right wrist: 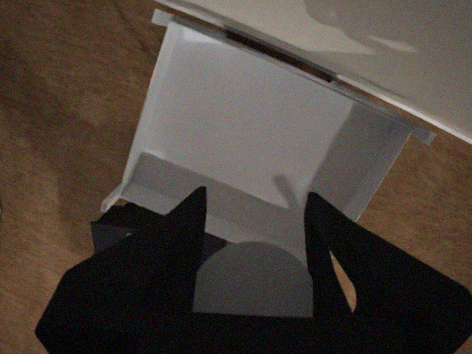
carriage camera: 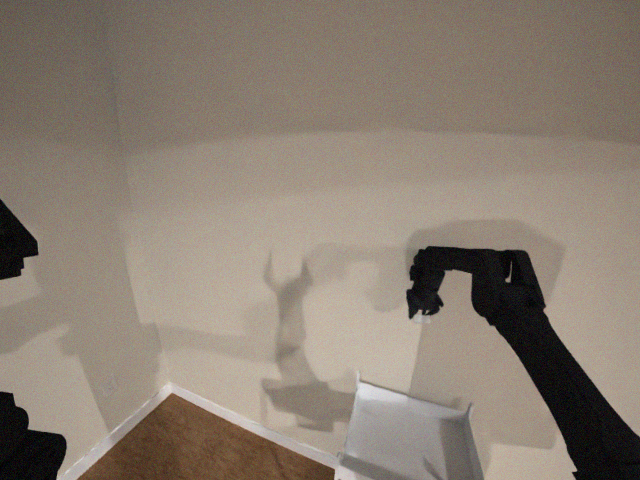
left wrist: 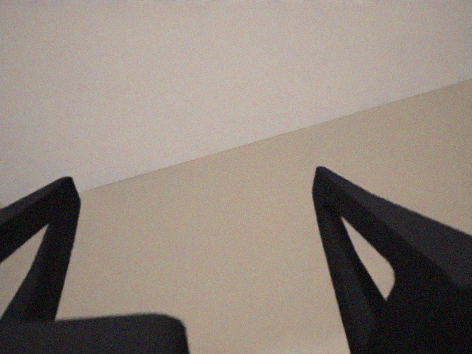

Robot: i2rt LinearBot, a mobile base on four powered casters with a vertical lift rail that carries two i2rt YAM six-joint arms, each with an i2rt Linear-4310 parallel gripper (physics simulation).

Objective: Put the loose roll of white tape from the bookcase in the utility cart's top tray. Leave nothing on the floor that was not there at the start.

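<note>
The roll of white tape looks grey and shaded in the right wrist view. My right gripper is shut on it and points down. The utility cart's white top tray is below the gripper. In the right wrist view the fingertips overlap the tray's near part, and the tape overlaps its near wall. The exact height between them is hard to tell. My left gripper is open and empty, facing a plain wall and the ceiling. The bookcase does not show in these views.
A pale wall runs close behind the tray's far edge. White baseboard borders the brown floor. A dark box-like object lies beside the tray's near left corner, partly hidden by the right gripper. Raised posts stand at the tray's corners.
</note>
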